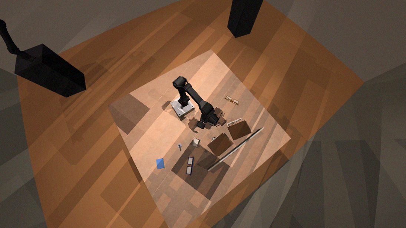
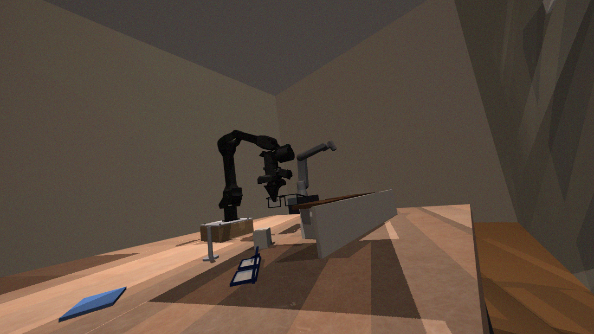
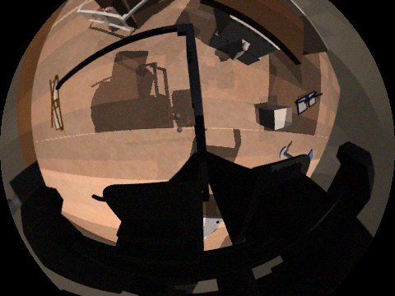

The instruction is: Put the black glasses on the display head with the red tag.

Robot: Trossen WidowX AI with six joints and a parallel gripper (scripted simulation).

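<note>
Right now my gripper tip is 21 cm short of the grey display head, 2 cm to the right of it and 7 cm above it. From my gripper tip the other things lie so: grey post 9 cm ahead, 28 cm to the right, 10 cm below; then white cube 13 cm ahead, 14 cm to the right, 10 cm below; then long grey panel 32 cm ahead, 15 cm to the left, 7 cm below.
</note>
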